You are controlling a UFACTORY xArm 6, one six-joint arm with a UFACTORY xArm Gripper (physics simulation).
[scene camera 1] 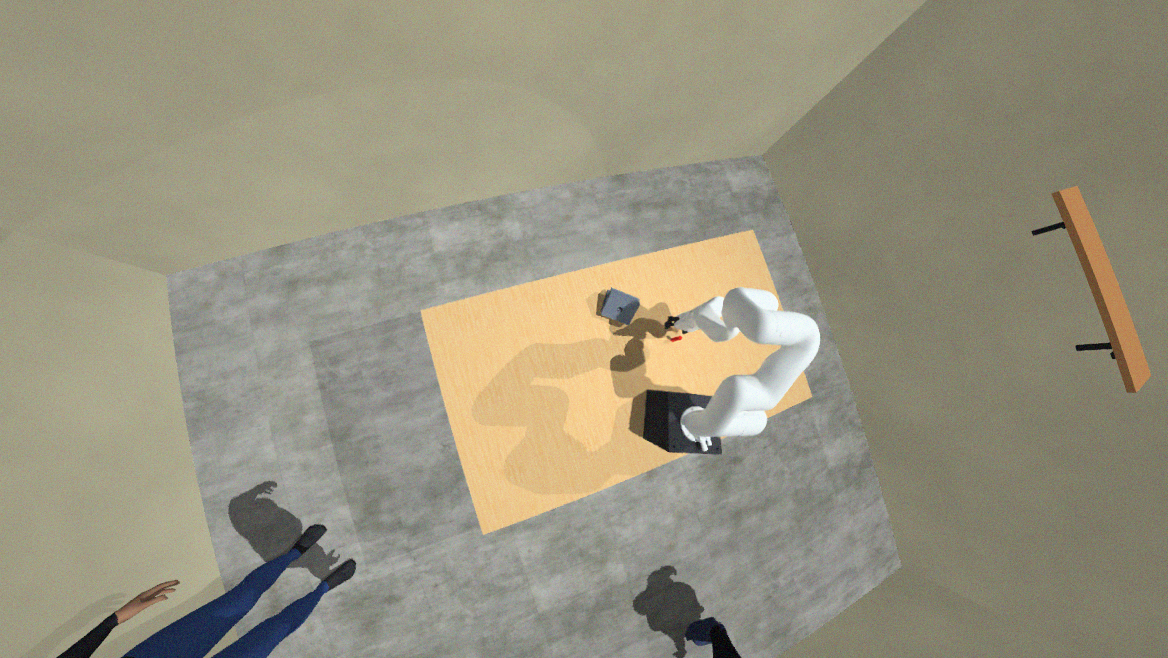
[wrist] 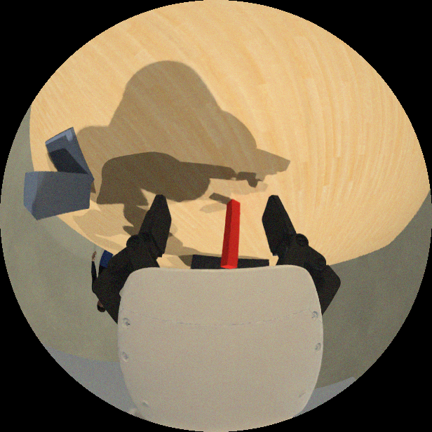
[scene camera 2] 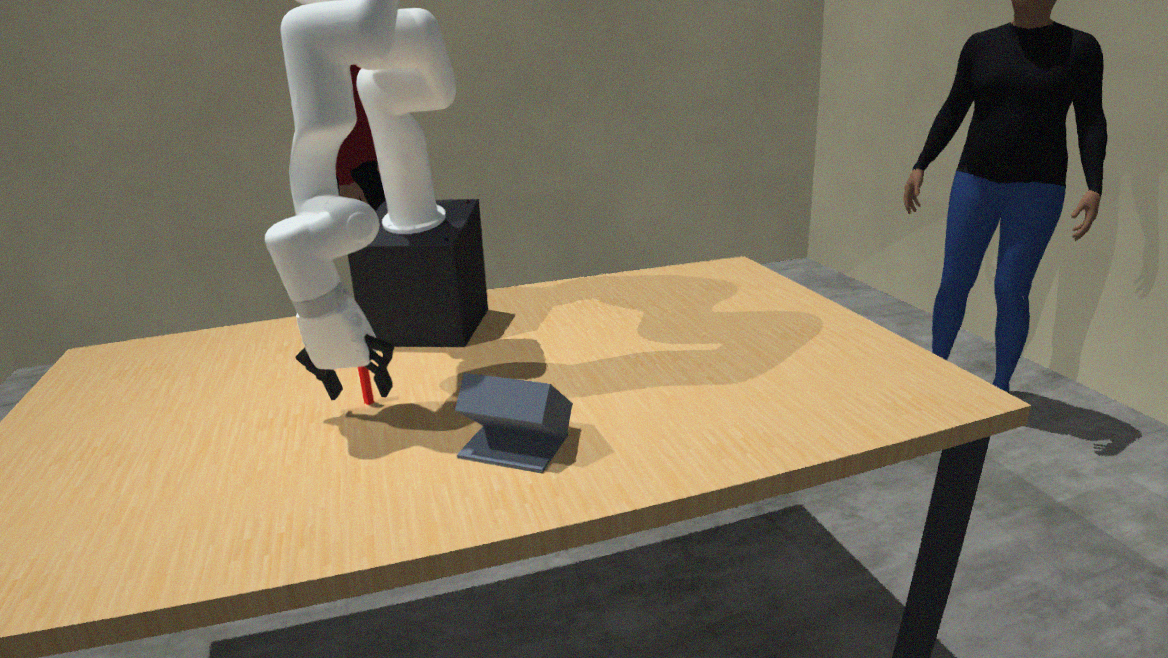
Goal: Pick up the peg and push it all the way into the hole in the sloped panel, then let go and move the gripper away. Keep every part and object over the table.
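Where they show: gripper, between the fingertips: [scene camera 1: 674, 328] [scene camera 2: 362, 393]; arm's base, origin of its link: [scene camera 1: 695, 424] [scene camera 2: 414, 220].
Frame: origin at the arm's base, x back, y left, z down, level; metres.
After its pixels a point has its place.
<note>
The red peg [scene camera 1: 675, 337] @[x -0.328, y -0.101, z 0.186 m] [scene camera 2: 366, 385] @[x -0.328, y -0.103, z 0.193 m] [wrist: 232, 235] stands upright on the table. My gripper [scene camera 2: 359, 396] @[x -0.368, y -0.107, z 0.187 m] [wrist: 217, 206] is open, its black fingers low on either side of the peg and apart from it. In the wrist view the peg is a little nearer the right finger, and its upper end reaches the edge of the gripper body. The blue-grey block with the sloped panel [scene camera 1: 619, 305] @[x -0.507, y 0.132, z 0.142 m] [scene camera 2: 506, 400] @[x -0.548, y 0.104, z 0.138 m] [wrist: 59, 192] stands on the table, to the right of the gripper in scene camera 2 and at the left in the wrist view. The hole's opening cannot be made out clearly.
The wooden table [scene camera 1: 506, 343] @[x -0.455, y 0.611, z 0.228 m] [scene camera 2: 204, 506] @[x -0.565, y -0.313, z 0.228 m] [wrist: 320, 100] carries the black base box [scene camera 1: 666, 420] @[x -0.039, y 0.103, z 0.016 m] [scene camera 2: 420, 286] @[x -0.113, y -0.001, z 0.103 m] of the arm, behind the gripper in scene camera 2. A person in blue trousers [scene camera 1: 237, 600] [scene camera 2: 1013, 220] stands beyond the table. A second person is partly hidden behind the arm.
</note>
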